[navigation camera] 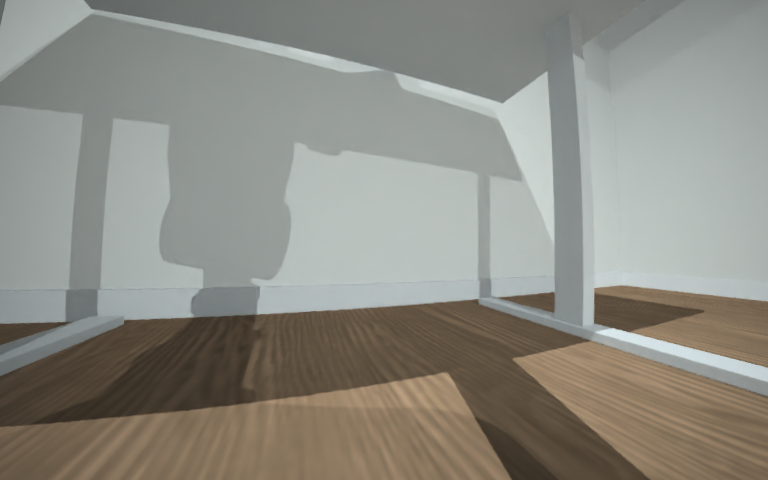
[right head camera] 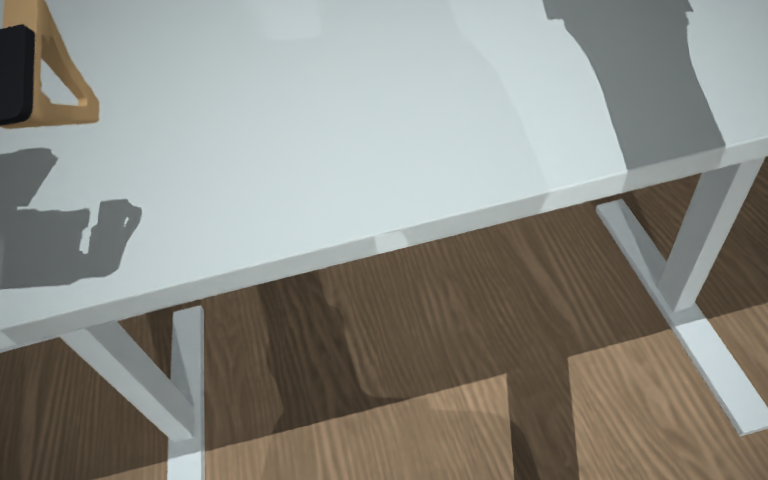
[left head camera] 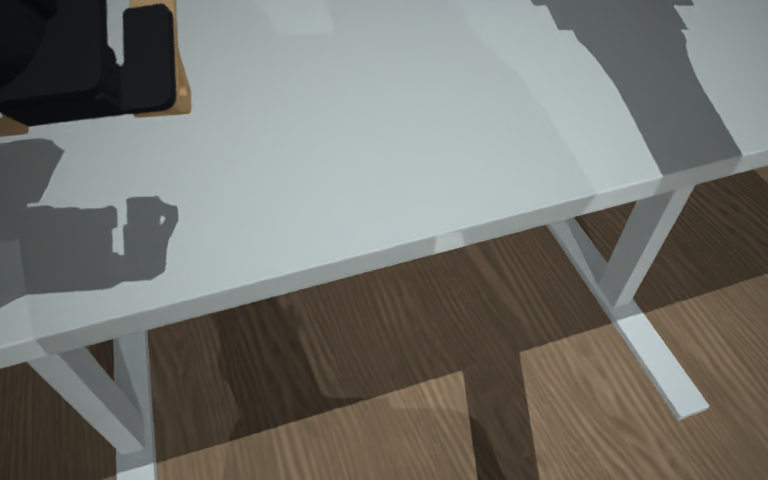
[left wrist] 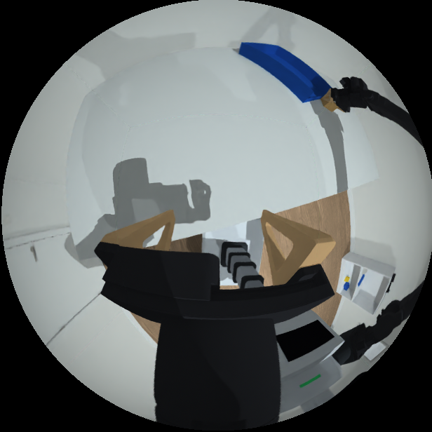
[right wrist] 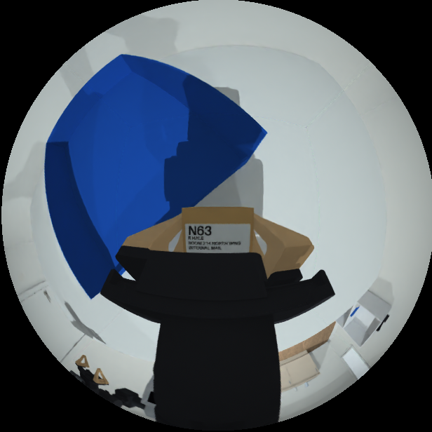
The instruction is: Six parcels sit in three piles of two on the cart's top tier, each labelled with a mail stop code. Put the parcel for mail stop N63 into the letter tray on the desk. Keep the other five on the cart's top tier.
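Frame: origin at the left arm's base, x up, y ahead, z left, level; centimetres.
Seen in the pictures: left gripper, between the fingertips: [right head camera: 31, 123] [left head camera: 106, 112].
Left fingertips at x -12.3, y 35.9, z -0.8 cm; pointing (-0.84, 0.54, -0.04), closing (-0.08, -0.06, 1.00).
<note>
A point is followed by its place in that frame.
The N63 parcel [right wrist: 217, 216], a brown box with a white label, is between the fingers of my right gripper [right wrist: 217, 214] [left wrist: 331, 99], which is shut on it. The blue letter tray [right wrist: 110, 130] [left wrist: 286, 70] lies on the white desk [right wrist: 325, 150] [left wrist: 215, 150] [left head camera: 368, 141] @(y 49.0, x -25.8, z -15.2 cm) [right head camera: 339, 124] @(y 51.6, x -25.8, z -15.8 cm). In the left wrist view, my right gripper is by the tray's near right corner; in the right wrist view, the tray reaches up and left from the parcel. The parcel's height is unclear. My left gripper [left wrist: 217, 214] [left head camera: 101, 114] @(y 35.9, x -12.3, z -0.8 cm) is open and empty over the desk. I cannot make out the other five parcels.
White desk legs [left head camera: 651, 243] @(y 91.8, x -92.3, z -76.7 cm) [right head camera: 707, 237] @(y 91.6, x -90.0, z -75.7 cm) [navigation camera: 569, 169] @(y 94.3, x -75.4, z -74.7 cm) stand under the desk's front edge. A white open box [left wrist: 367, 282] [right wrist: 367, 317] with small blue items stands at the right. A beige box-shaped thing [right wrist: 299, 371] is low in the right wrist view. Walls surround the desk.
</note>
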